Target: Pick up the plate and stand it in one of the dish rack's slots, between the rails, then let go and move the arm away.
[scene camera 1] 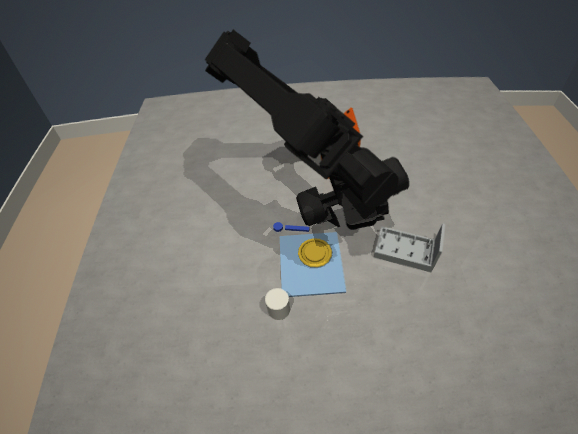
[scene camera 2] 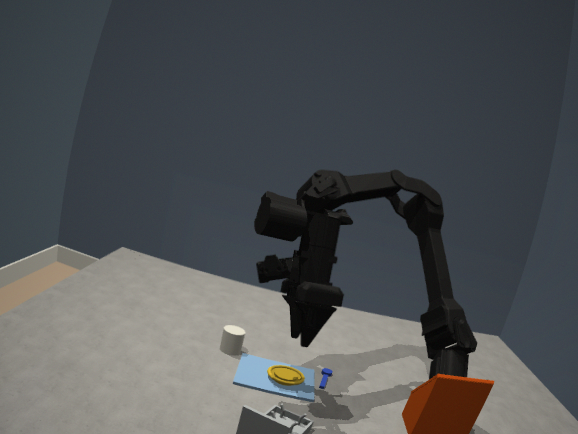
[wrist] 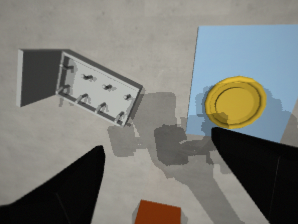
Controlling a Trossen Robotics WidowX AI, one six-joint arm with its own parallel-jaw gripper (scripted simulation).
Labels:
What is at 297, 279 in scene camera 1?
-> A light blue mat.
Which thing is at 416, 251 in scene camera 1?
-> A grey dish rack.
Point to a yellow plate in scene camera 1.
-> At 314, 252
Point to a yellow plate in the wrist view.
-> At 235, 102

